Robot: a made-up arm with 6 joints.
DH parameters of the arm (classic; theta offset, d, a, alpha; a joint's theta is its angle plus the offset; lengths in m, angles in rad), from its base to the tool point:
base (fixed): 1.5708 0.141 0 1.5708
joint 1: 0 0.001 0.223 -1.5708
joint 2: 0 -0.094 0.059 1.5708
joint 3: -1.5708 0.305 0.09 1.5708
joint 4: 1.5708 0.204 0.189 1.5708
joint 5: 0 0.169 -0.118 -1.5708
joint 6: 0 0.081 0.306 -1.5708
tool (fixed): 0 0.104 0 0
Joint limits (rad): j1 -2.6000..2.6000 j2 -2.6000..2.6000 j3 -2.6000..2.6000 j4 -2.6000..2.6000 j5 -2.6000..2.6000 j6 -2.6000..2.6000
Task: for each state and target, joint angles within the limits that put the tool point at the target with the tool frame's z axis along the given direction. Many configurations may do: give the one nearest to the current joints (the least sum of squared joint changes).
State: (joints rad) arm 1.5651 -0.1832 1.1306 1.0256 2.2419 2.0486
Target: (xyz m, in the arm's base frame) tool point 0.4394 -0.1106 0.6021 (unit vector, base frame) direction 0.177 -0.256 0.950
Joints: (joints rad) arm 1.8671 0.0409 0.5524 0.2213 1.6852 2.1823
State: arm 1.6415 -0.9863 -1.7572 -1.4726 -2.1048 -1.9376
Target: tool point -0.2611 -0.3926 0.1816 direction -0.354 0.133 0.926
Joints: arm 1.8199 -0.4778 -1.2220 -2.1439 -1.5508 -2.5683
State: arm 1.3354 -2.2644 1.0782 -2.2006 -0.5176 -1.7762
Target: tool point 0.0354 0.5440 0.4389 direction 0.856 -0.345 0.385
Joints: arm 1.3197 -2.1345 1.2049 -1.9889 -0.7653 -2.0785
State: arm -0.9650 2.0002 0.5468 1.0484 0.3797 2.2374
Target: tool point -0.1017 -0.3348 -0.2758 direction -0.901 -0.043 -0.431
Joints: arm -1.7067 1.2697 1.0314 1.3648 0.5818 1.8913
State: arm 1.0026 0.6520 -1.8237 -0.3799 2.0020 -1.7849
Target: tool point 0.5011 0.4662 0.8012 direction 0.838 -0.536 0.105
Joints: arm 1.2290 1.3364 -1.5218 0.3775 1.8862 -2.4852
